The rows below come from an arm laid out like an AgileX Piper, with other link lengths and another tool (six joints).
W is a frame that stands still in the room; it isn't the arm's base.
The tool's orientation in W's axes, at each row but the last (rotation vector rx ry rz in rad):
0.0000, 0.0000, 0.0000
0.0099, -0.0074, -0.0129
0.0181, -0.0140, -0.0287
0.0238, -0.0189, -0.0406
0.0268, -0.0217, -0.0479
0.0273, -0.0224, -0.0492
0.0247, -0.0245, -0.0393
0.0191, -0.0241, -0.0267
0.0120, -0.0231, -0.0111
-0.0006, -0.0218, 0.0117
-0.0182, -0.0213, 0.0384
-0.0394, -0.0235, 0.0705
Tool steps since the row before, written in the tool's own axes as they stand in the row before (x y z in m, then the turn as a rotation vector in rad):
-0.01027, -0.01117, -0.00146, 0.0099, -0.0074, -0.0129
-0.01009, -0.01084, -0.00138, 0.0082, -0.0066, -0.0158
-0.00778, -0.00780, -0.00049, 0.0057, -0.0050, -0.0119
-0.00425, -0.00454, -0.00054, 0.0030, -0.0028, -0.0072
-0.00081, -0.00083, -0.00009, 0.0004, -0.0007, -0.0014
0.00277, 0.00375, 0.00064, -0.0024, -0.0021, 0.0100
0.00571, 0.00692, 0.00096, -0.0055, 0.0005, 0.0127
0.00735, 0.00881, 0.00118, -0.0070, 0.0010, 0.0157
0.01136, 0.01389, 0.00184, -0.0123, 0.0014, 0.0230
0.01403, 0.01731, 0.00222, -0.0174, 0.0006, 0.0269
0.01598, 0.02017, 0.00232, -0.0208, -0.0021, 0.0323
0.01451, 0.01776, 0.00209, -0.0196, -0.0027, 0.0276
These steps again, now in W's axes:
-0.01027, -0.01117, -0.00146, 0.0099, -0.0074, -0.0129
-0.01022, -0.01069, -0.00156, 0.0082, -0.0065, -0.0158
-0.00799, -0.00756, -0.00074, 0.0057, -0.0049, -0.0119
-0.00442, -0.00435, -0.00073, 0.0030, -0.0028, -0.0072
-0.00085, -0.00079, -0.00013, 0.0004, -0.0007, -0.0014
0.00293, 0.00359, 0.00080, -0.0027, -0.0022, 0.0099
0.00595, 0.00666, 0.00127, -0.0058, 0.0004, 0.0126
0.00755, 0.00859, 0.00153, -0.0074, 0.0009, 0.0155
0.01147, 0.01374, 0.00227, -0.0128, 0.0013, 0.0227
0.01377, 0.01747, 0.00251, -0.0180, 0.0004, 0.0265
0.01514, 0.02081, 0.00228, -0.0214, -0.0023, 0.0319
0.01318, 0.01881, 0.00169, -0.0200, -0.0030, 0.0272

